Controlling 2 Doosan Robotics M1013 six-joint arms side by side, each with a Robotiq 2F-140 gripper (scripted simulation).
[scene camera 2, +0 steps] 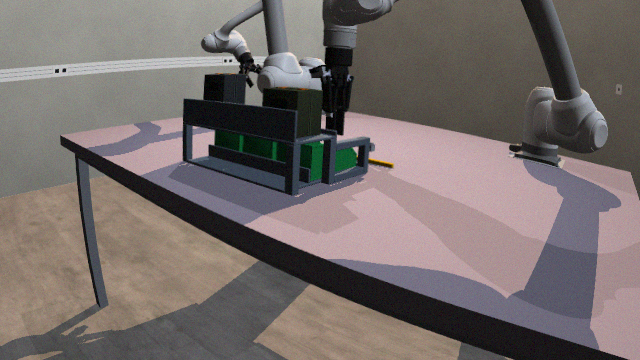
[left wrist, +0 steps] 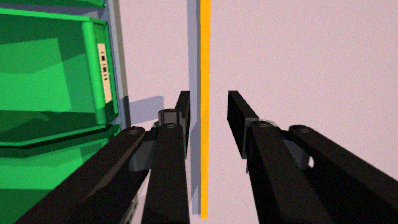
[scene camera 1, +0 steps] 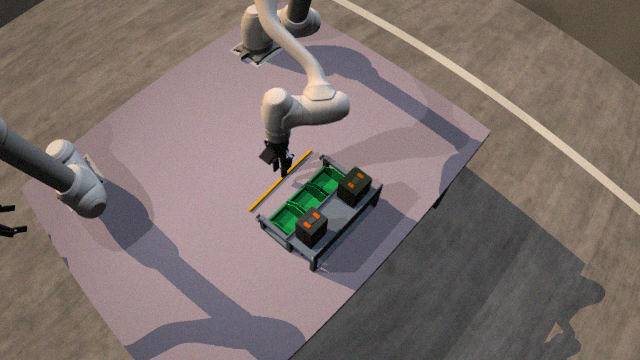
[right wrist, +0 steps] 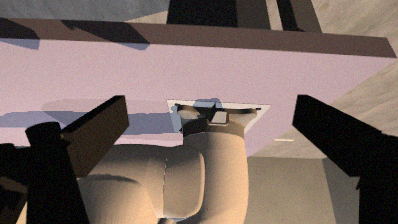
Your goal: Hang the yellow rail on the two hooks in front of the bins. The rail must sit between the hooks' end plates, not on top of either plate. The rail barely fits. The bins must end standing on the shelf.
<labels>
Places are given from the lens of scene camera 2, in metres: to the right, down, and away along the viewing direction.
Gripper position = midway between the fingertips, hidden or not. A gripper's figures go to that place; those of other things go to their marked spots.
my left gripper (scene camera 2: 334, 135): 0.04, -0.12, 1.22
grey shelf (scene camera 2: 277, 125): -0.08, -0.10, 0.84
olive box (scene camera 2: 308, 102): -0.02, -0.15, 0.88
</labels>
